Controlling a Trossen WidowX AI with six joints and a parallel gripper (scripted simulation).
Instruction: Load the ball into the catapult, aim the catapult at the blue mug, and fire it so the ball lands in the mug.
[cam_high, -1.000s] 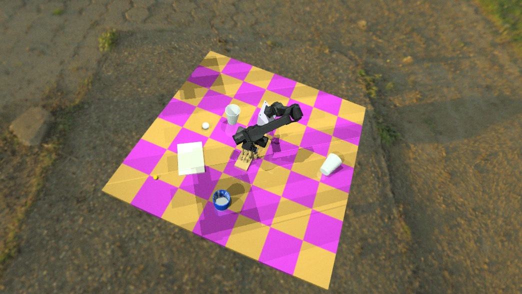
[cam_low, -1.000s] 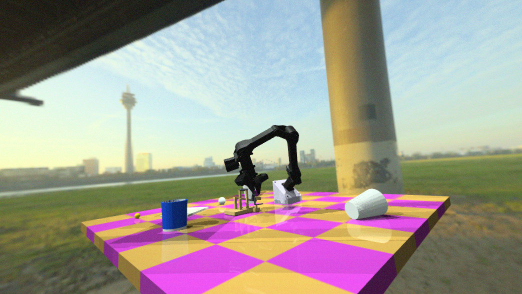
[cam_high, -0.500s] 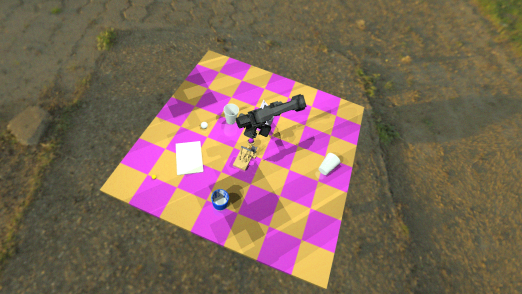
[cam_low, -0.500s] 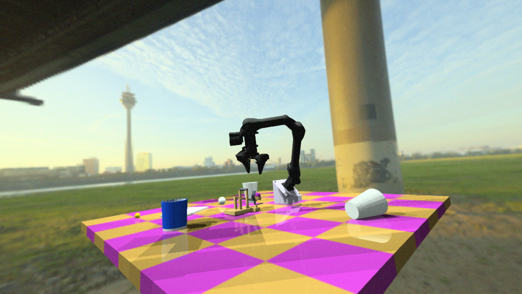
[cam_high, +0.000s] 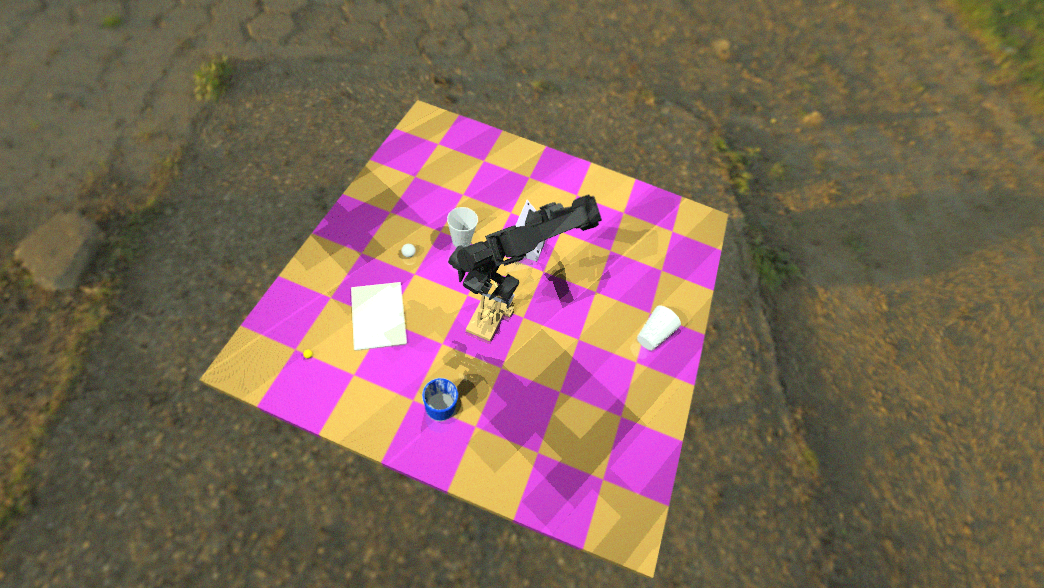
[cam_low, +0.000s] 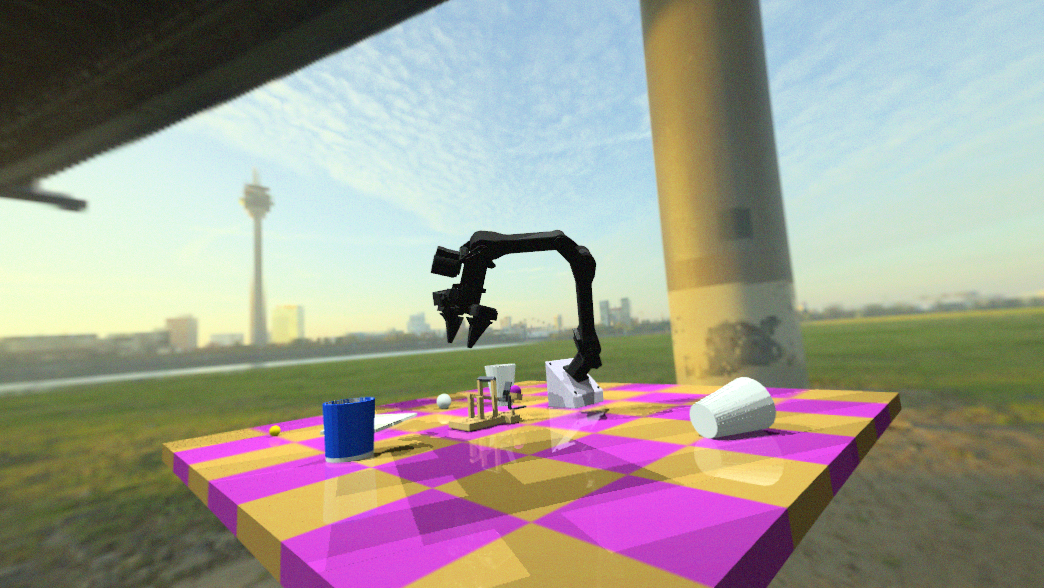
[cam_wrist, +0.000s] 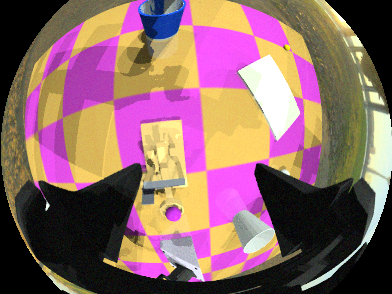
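Right now the purple ball is 130 mm below my gripper tip, 130 mm behind it and 50 mm to the left of it. From my gripper tip the other things lie so: blue mug 280 mm ahead, 160 mm below, 10 mm to the right; then wooden catapult 140 mm below, 60 mm to the left, 60 mm behind; then white slab 270 mm to the right, 180 mm below, 60 mm ahead.
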